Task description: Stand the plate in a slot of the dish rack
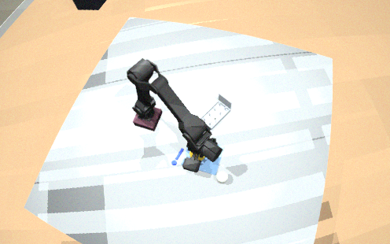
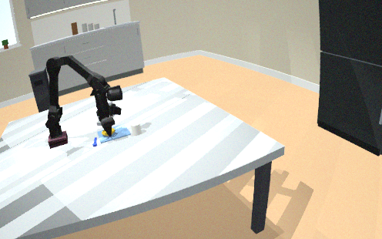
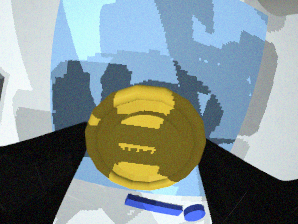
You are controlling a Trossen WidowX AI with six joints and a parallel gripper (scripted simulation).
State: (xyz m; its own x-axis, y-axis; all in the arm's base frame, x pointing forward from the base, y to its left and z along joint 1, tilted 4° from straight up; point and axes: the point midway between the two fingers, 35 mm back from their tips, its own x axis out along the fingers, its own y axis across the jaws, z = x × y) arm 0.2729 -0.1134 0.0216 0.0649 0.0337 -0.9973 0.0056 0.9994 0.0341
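My gripper tip is now 20 mm short of the light blue cloth and 10 mm above it. Also, from my gripper tip: white cup 120 mm ahead, 80 mm to the right, 20 mm above; yellow plate 10 mm above; blue-handled spoon 80 mm behind, 40 mm to the right.
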